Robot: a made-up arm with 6 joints. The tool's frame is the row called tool.
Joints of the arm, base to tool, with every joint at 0 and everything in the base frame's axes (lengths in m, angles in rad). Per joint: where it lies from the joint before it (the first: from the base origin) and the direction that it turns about. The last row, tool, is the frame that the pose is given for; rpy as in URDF.
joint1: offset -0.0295 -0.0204 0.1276 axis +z
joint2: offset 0.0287 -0.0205 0.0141 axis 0.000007 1 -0.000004
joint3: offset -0.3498 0.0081 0.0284 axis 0.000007 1 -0.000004
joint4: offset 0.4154 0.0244 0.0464 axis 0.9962 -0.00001 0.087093
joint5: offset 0.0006 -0.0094 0.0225 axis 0.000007 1 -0.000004
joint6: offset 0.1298 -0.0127 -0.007 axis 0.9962 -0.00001 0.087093
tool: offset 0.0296 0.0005 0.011 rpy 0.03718 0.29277 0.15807
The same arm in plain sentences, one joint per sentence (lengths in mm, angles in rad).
The arm has six revolute joints in a row. What follows holds with every joint at zero, and every direction is one of the base frame's. The first joint lies 29.5 mm along -x and 20.4 mm along -y and 127.6 mm along +z from the base frame's origin and rotates about +z. The second joint lies 28.7 mm along +x and 20.5 mm along -y and 14.1 mm along +z from the first joint and rotates about +y. The third joint lies 349.8 mm along -x and 8.1 mm along +y and 28.4 mm along +z from the second joint and rotates about +y. The fourth joint lies 415.4 mm along +x and 24.4 mm along +y and 46.4 mm along +z from the third joint and rotates about the direction (0.9962, 0, 0.0871). The fifth joint lies 0.6 mm along +x and 9.4 mm along -y and 22.5 mm along +z from the fourth joint and rotates about +y. The sixth joint lies 129.8 mm along +x and 12.7 mm along -y and 7 mm along -z from the fifth joint and rotates about the direction (0.9962, 0, 0.0871). The tool frame, which is the frame that the pose is given for, lies 29.6 mm along +x and 0.5 mm along +y and 11 mm along +z from the sixth joint; its axes are the base frame's turned by roll 0.0372, pitch 0.2928 and yaw 0.1581 rad (as in URDF: about the fixed x, then y, then z).
